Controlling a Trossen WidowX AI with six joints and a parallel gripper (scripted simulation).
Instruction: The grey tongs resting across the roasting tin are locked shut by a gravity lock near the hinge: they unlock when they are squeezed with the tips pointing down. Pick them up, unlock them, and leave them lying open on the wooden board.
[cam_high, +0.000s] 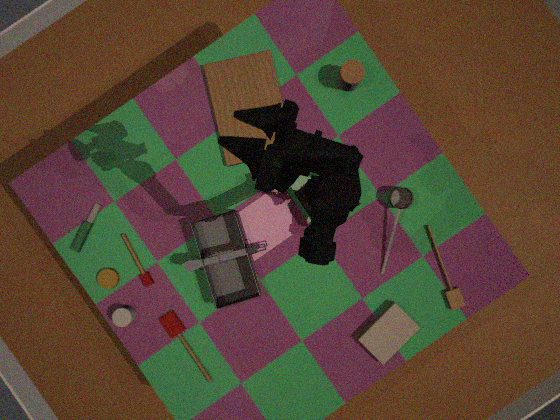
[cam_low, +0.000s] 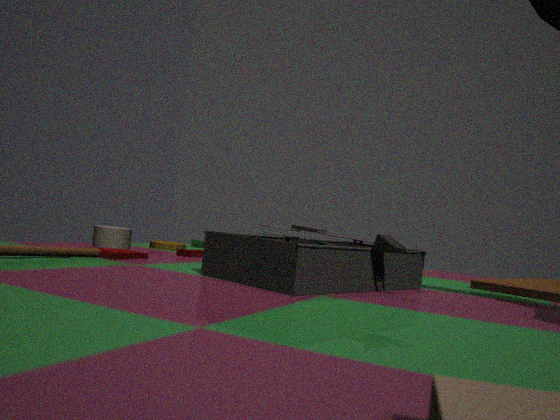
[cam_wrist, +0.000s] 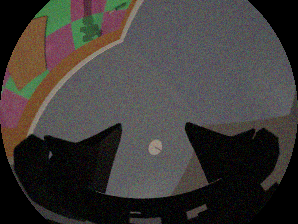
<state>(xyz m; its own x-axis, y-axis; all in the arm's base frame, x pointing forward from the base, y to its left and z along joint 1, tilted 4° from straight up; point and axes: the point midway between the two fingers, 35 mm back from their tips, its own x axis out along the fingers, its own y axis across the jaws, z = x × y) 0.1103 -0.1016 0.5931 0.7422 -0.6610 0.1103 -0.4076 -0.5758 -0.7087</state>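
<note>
Right now the roasting tin is 620 mm below my gripper tip, 230 mm to the left of it and 220 mm ahead of it. From my gripper tip the other things lie so: beige block: 700 mm to the left, 640 mm below, 190 mm behind; wooden board: 640 mm below, 210 mm to the right, 70 mm behind; knife: 640 mm below, 610 mm ahead, 80 mm to the right.
</note>
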